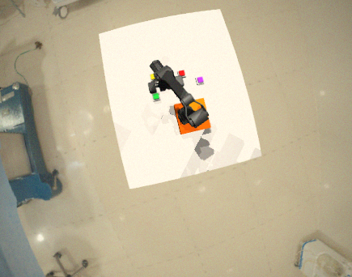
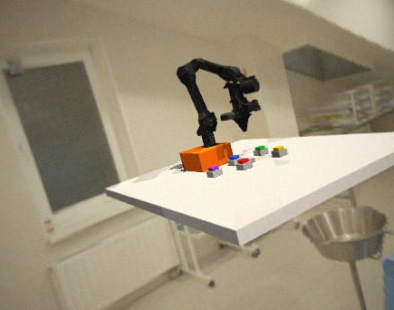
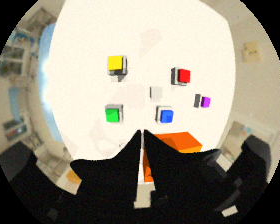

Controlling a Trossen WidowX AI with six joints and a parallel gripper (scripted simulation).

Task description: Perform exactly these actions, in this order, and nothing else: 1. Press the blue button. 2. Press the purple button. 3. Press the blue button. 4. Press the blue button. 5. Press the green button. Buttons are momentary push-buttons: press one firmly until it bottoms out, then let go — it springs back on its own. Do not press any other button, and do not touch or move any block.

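The green button lies 90 mm below my gripper tip, 70 mm to the left of it and 10 mm behind it. Also, from my gripper tip: yellow button: 120 mm ahead, 90 mm below, 60 mm to the left; small grey block: 120 mm below, 50 mm to the right, 50 mm ahead; blue button: 90 mm below, 80 mm to the right, 10 mm behind.
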